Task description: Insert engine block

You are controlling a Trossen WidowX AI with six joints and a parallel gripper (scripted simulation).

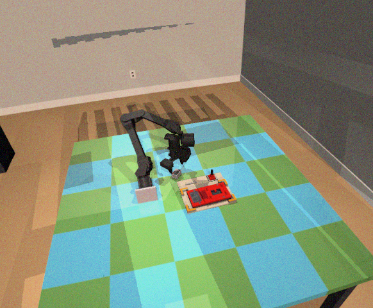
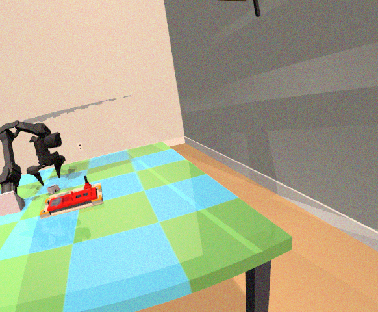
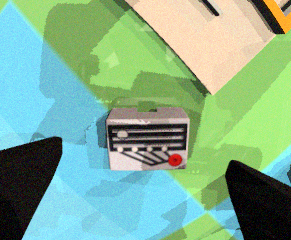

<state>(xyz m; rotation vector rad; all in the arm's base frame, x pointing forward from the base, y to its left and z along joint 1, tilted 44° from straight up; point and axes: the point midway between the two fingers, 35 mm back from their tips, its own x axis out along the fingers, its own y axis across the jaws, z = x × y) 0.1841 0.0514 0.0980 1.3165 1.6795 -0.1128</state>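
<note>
Right now my gripper tip is 4 cm above the engine block.
</note>
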